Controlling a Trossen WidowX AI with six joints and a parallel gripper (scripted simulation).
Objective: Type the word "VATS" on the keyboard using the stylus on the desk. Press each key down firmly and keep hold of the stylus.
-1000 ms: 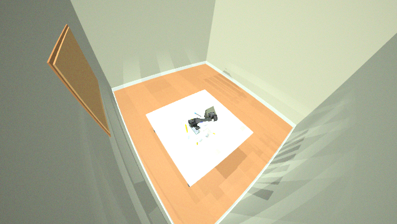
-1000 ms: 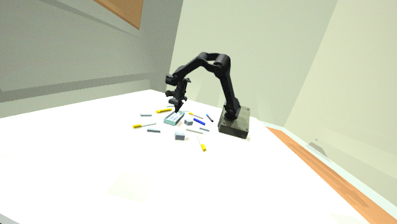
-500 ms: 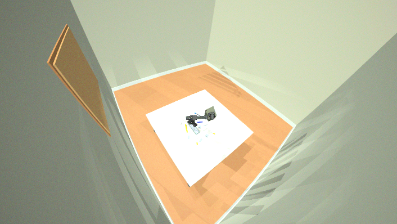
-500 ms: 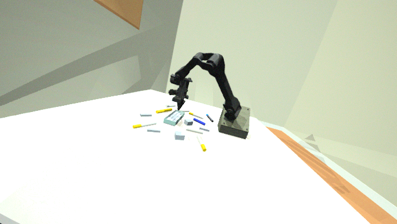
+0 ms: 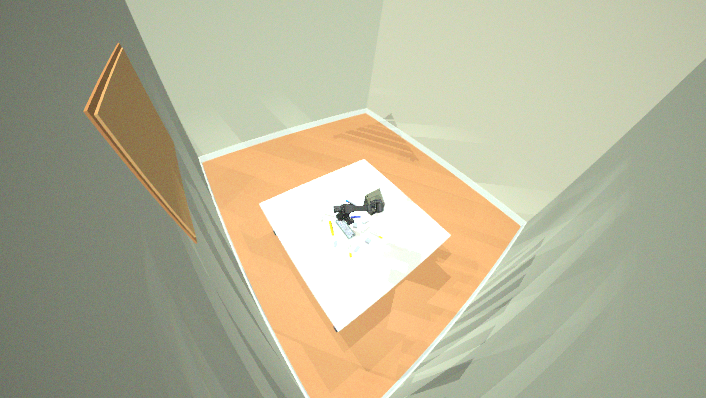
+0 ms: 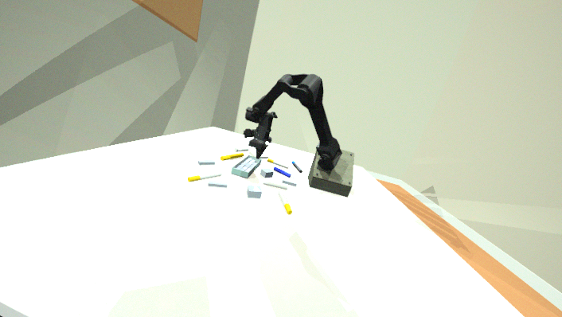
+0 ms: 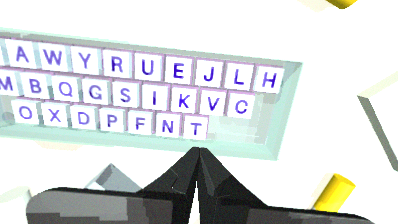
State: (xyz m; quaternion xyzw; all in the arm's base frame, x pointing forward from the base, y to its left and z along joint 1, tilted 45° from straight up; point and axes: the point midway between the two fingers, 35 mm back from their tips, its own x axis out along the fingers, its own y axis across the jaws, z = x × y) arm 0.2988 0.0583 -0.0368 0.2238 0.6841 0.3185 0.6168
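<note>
Now: the keyboard 2 cm ahead of my gripper tip, 5 cm to the left of it and 2 cm below it. From my gripper tip the other things lie so: blue stylus: 16 cm behind, 3 cm below; yellow bar: 13 cm ahead, 1 cm to the right, 3 cm below; dark pen: 16 cm behind, 19 cm to the right, 3 cm below.
</note>
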